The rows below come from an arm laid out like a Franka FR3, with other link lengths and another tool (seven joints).
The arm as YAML. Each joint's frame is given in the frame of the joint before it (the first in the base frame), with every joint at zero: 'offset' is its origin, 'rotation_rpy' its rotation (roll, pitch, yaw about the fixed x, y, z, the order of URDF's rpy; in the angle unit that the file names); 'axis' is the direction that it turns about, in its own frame. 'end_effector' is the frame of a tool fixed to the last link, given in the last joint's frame.
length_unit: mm
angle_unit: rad
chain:
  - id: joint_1
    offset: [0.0, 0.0, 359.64]
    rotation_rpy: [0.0, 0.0, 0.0]
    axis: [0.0, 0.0, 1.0]
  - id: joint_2
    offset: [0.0, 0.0, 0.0]
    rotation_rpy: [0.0, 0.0, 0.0]
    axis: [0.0, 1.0, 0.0]
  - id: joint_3
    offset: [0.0, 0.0, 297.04]
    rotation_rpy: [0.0, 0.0, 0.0]
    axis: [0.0, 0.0, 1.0]
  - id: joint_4
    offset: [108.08, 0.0, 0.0]
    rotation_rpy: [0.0, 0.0, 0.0]
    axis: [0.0, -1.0, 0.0]
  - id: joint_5
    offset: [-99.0, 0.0, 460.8]
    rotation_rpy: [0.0, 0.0, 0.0]
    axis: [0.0, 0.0, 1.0]
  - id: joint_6
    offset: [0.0, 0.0, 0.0]
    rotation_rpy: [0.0, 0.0, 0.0]
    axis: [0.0, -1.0, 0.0]
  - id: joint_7
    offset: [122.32, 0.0, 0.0]
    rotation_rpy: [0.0, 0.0, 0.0]
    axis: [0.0, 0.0, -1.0]
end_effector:
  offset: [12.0, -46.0, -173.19]
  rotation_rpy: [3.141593, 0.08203, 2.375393]
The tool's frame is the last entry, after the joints.
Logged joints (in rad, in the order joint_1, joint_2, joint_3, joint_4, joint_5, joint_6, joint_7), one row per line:
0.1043, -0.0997, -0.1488, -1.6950, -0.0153, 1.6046, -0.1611
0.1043, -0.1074, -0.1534, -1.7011, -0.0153, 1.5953, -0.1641
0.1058, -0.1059, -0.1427, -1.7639, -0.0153, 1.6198, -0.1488
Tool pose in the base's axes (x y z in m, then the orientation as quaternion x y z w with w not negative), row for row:
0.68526, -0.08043, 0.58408, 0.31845, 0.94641, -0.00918, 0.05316
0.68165, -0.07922, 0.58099, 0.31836, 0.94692, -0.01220, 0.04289
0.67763, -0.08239, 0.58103, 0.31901, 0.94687, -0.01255, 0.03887
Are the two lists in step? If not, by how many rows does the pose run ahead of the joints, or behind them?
The pose runs 1 row behind the joints: the pose in row i belongs to the joints in row i - 1.
